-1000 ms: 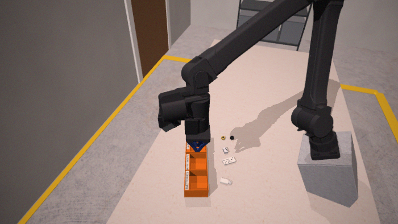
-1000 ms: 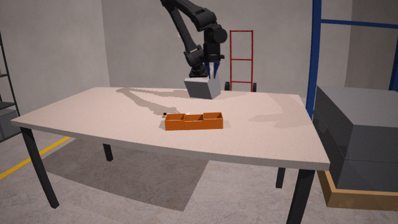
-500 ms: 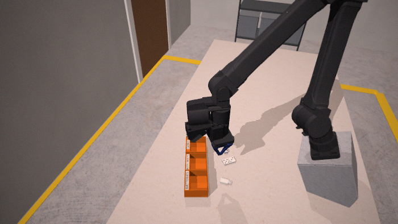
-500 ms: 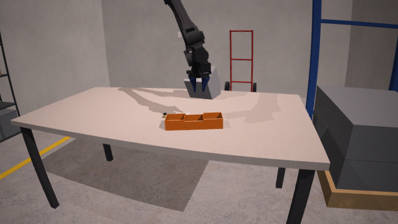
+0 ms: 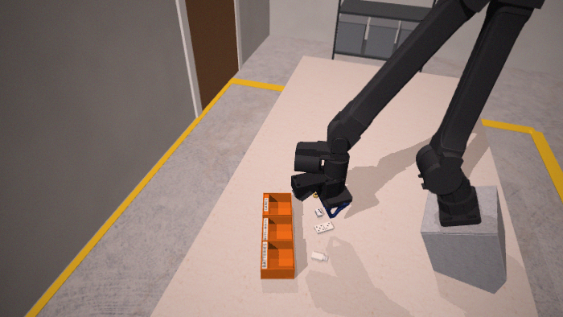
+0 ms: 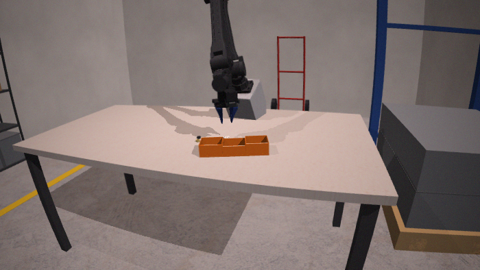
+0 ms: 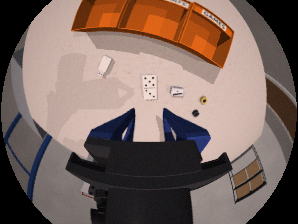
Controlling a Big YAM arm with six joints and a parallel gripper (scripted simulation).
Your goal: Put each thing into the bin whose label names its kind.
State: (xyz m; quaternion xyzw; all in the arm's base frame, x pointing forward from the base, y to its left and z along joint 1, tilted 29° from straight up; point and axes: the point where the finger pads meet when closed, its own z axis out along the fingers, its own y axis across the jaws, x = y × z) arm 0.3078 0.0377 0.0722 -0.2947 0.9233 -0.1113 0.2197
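My gripper is now 70 mm above the white domino and 10 mm short of it. Also, from my hand: white USB stick: 100 mm to the left, 80 mm below; grey thing: 70 mm below, 50 mm to the right, 30 mm ahead; brass nut: 110 mm to the right, 80 mm below, 60 mm ahead.
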